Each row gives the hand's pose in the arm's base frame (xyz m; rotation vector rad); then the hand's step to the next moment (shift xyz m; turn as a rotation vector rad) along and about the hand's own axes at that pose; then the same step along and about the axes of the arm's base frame.
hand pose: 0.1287 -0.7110 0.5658 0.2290 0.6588 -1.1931
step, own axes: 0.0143 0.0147 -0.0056 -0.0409 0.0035 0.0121
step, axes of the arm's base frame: 0.0144 -0.0030 -0.0153 -0.0011 0.0273 0.0329
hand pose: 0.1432 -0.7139 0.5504 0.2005 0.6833 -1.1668
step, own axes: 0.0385 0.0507 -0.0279 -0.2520 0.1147 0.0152
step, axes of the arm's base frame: 0.0429 0.0039 -0.0545 0.0532 0.2346 0.1379
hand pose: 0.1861 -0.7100 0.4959 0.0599 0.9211 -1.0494
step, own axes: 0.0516 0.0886 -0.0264 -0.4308 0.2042 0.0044
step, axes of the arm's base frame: 0.0601 0.0221 -0.0843 0.0836 0.4152 0.2189
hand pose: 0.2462 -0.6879 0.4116 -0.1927 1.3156 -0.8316
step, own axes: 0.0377 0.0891 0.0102 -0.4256 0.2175 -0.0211
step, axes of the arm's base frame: 0.0480 0.0356 -0.0768 0.0664 0.4294 0.2002
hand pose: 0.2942 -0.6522 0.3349 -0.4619 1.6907 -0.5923
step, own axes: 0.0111 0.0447 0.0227 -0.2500 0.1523 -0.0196
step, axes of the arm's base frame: 0.0208 0.0256 -0.0393 0.0324 0.2726 0.1036
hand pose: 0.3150 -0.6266 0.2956 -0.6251 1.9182 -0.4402
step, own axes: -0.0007 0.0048 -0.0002 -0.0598 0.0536 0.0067
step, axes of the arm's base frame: -0.0010 0.0043 -0.0021 0.0142 0.0786 0.0106
